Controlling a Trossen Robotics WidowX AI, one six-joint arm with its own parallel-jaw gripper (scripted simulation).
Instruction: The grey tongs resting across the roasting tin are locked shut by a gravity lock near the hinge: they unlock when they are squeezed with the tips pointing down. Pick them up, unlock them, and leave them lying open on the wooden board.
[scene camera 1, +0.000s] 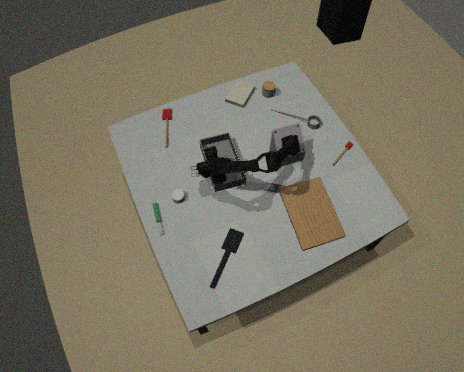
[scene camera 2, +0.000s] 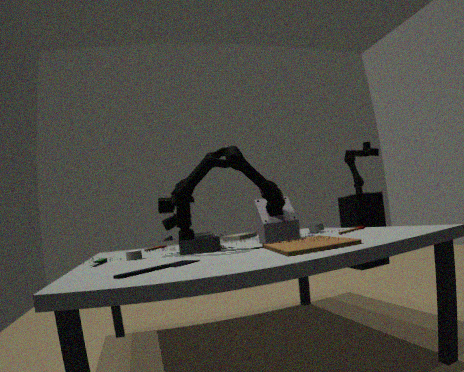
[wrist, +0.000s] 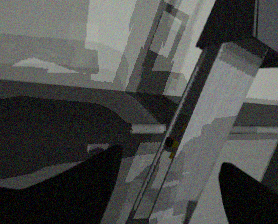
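A wooden board (scene camera 1: 308, 206) is visible, and scene camera 2 shows the board (scene camera 2: 313, 244) too. A roasting tin (scene camera 1: 223, 142) and my gripper (wrist: 170, 161) are also visible.
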